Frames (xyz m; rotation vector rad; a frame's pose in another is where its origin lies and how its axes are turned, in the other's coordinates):
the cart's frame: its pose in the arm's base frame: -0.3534 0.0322 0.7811 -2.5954 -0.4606 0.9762
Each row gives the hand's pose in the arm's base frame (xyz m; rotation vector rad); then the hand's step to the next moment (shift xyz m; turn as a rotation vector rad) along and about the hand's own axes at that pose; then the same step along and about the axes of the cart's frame.
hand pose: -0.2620 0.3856 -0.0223 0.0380 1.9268 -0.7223
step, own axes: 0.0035 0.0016 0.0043 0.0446 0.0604 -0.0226
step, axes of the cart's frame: 0.0038 0.0041 0.0015 0.0396 -0.0222 0.0639
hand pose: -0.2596 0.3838 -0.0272 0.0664 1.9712 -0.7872
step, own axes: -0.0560 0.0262 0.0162 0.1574 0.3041 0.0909
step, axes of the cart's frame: 0.0321 -0.0259 -0.0489 0.3046 0.0123 0.1805
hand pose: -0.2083 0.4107 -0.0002 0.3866 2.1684 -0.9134
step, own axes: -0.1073 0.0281 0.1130 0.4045 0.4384 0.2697
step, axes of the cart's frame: 0.0734 0.0755 -0.1183 0.4748 0.1788 0.4137
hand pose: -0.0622 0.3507 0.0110 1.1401 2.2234 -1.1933
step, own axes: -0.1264 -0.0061 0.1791 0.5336 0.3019 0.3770
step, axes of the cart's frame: -0.0298 0.2063 -0.0683 0.3515 0.2349 0.5825
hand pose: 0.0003 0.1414 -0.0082 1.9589 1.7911 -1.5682
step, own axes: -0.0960 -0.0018 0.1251 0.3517 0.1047 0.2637
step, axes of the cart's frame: -0.1053 0.1171 0.0084 0.1564 0.1029 0.4113
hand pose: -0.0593 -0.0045 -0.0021 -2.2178 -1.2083 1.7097
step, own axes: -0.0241 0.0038 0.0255 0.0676 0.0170 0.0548
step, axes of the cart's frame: -0.0304 0.0175 0.0039 0.0266 0.0183 0.0826
